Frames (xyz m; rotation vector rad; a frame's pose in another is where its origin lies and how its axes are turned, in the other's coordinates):
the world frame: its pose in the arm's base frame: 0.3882 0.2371 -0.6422 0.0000 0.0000 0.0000
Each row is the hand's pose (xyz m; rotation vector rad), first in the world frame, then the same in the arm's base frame.
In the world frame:
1: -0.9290 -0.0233 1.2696 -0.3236 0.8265 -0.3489
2: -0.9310 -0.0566 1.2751 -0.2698 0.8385 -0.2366
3: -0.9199 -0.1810 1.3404 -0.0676 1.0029 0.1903
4: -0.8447 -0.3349 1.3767 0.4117 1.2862 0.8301
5: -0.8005 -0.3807 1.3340 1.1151 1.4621 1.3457
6: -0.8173 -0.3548 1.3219 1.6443 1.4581 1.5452
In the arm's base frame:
1: -0.5408 0.2138 0.6274 -0.3236 0.8265 -0.3489
2: -0.5428 0.1805 0.6329 -0.2698 0.8385 -0.2366
3: -0.5317 0.0561 0.6982 -0.0676 1.0029 0.1903
4: -0.4565 -0.0978 0.7345 0.4117 1.2862 0.8301
5: -0.4123 -0.1436 0.6918 1.1151 1.4621 1.3457
6: -0.4291 -0.1177 0.6797 1.6443 1.4581 1.5452

